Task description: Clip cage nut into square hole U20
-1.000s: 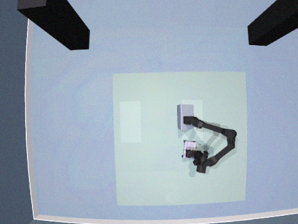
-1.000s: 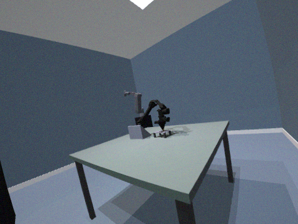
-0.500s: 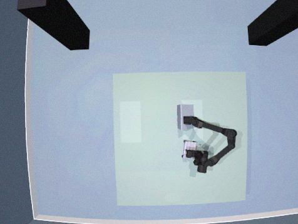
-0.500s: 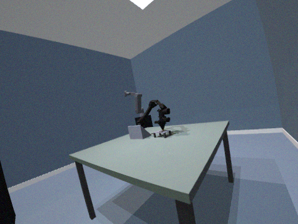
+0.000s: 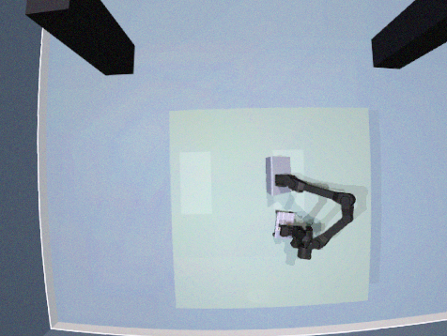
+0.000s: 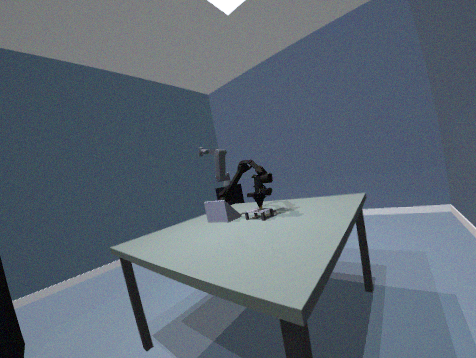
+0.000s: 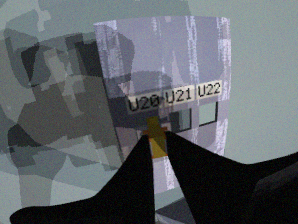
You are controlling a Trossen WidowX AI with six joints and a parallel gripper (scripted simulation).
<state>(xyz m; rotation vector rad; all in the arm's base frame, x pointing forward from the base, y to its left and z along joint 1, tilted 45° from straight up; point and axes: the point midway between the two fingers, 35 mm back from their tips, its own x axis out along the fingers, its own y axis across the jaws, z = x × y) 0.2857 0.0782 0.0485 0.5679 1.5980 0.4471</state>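
Now: gripper tip 10 mm above the cage nut.
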